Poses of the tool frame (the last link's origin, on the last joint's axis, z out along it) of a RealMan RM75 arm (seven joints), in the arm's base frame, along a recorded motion.
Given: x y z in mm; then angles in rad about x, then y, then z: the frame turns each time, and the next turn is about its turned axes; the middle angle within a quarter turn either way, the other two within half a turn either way.
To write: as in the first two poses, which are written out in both.
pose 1, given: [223.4 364.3 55.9 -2.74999 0.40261 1.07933]
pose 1, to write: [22.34 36.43 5.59 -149.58 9.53 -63.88]
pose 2, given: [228.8 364.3 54.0 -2.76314 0.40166 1.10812]
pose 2, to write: [22.88 36.43 5.40 -150.19 9.70 -65.37]
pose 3, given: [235.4 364.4 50.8 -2.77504 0.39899 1.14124]
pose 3, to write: [23.54 36.44 5.08 -150.89 10.07 -67.06]
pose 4, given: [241.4 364.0 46.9 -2.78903 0.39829 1.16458]
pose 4, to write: [24.14 36.40 4.69 -151.44 9.98 -68.30]
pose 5, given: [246.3 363.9 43.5 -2.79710 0.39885 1.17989]
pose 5, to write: [24.63 36.39 4.35 -151.72 9.96 -69.12]
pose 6, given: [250.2 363.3 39.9 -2.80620 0.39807 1.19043]
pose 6, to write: [25.02 36.33 3.99 -152.04 9.77 -69.68]
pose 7, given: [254.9 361.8 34.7 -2.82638 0.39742 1.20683]
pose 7, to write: [25.49 36.18 3.47 -152.61 9.13 -70.58]
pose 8, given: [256.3 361.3 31.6 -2.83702 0.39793 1.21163]
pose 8, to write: [25.63 36.13 3.16 -152.82 8.67 -70.87]
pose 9, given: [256.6 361.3 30.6 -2.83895 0.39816 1.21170]
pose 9, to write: [25.66 36.13 3.06 -152.85 8.57 -70.88]
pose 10, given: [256.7 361.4 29.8 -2.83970 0.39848 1.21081]
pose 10, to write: [25.67 36.14 2.98 -152.84 8.50 -70.84]
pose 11, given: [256.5 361.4 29.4 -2.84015 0.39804 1.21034]
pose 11, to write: [25.65 36.14 2.94 -152.87 8.47 -70.81]
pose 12, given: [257.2 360.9 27.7 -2.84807 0.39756 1.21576]
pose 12, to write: [25.72 36.09 2.77 -153.08 8.19 -71.11]
